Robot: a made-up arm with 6 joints.
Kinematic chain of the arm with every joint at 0, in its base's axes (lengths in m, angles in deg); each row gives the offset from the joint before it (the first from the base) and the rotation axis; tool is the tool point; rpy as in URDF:
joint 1: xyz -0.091 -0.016 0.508 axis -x
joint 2: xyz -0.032 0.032 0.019 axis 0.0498 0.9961 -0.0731
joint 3: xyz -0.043 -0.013 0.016 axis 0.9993 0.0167 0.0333
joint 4: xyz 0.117 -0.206 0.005 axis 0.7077 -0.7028 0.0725
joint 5: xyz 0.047 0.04 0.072 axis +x
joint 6: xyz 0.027 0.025 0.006 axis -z
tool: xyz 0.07 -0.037 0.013 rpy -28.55 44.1 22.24
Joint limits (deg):
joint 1: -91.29..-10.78
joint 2: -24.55..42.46
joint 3: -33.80..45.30
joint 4: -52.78..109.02
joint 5: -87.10..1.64
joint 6: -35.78..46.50
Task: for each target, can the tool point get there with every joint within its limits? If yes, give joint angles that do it. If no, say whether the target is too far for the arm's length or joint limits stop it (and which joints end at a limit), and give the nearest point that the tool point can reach.
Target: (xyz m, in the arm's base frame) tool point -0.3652 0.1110 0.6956
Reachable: no: joint limits stop it (at a limit: joint 1, joint 2, joint 3, joint 5, joint 6) | nearest point -0.1674 -0.1480 0.8043 | short by 0.344 m
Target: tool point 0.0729 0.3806 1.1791
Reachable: no: too far | nearest point -0.0439 -0.0970 0.8079 | short by 0.616 m
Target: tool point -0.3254 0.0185 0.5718
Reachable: no: joint limits stop it (at a limit: joint 1, joint 2, joint 3, joint 5, joint 6) | nearest point -0.2027 -0.1832 0.7931 | short by 0.324 m
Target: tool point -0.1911 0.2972 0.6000
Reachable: no: joint limits stop it (at a limit: joint 1, joint 2, joint 3, joint 4, joint 6) | nearest point -0.0858 0.2352 0.4843 | short by 0.168 m
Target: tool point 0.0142 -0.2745 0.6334
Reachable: yes | joints -26.80 -4.79 -4.77 46.66 -73.67 -14.43
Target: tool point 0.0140 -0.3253 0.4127
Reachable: yes | joints -44.73 29.81 -10.72 86.04 -23.17 20.69
